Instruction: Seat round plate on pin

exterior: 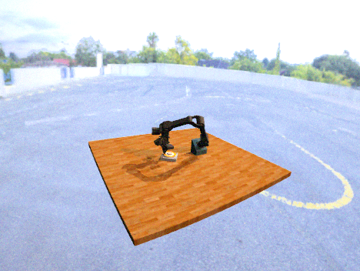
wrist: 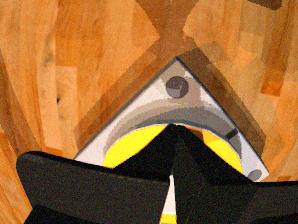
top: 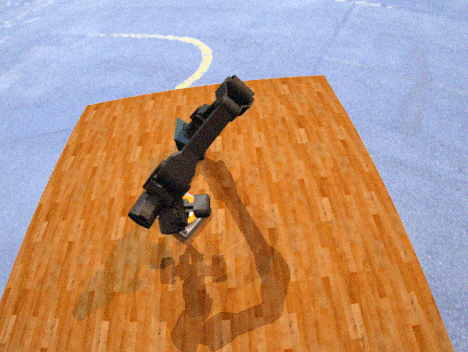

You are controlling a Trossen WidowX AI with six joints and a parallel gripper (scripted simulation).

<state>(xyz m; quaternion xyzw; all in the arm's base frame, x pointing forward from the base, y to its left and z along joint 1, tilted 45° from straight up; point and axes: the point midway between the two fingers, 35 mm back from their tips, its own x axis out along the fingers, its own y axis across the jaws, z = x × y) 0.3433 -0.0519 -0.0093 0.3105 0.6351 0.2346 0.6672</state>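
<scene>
My gripper tip is now 50 mm past the square grey base and 20 mm above it.
</scene>
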